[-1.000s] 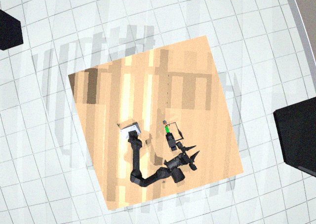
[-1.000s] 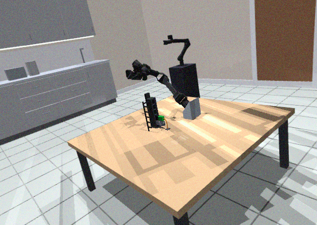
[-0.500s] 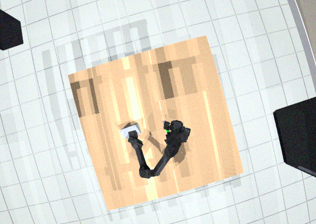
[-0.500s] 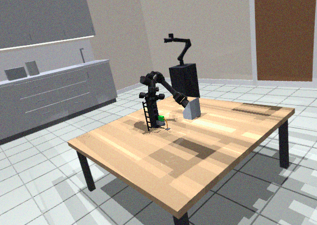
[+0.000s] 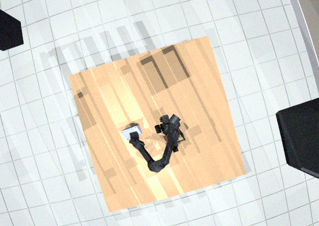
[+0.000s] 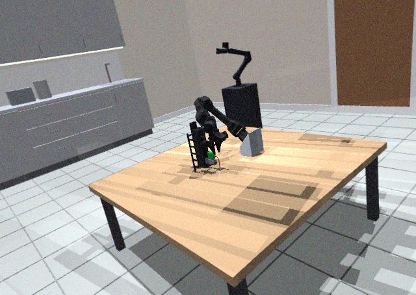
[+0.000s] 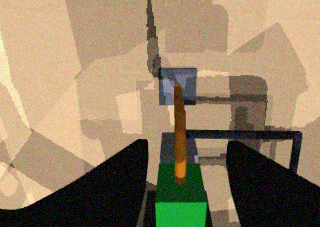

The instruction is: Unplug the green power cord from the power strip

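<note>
My gripper tip is now 70 mm to the left of the green plug, 10 mm short of it and 10 mm above it.
</note>
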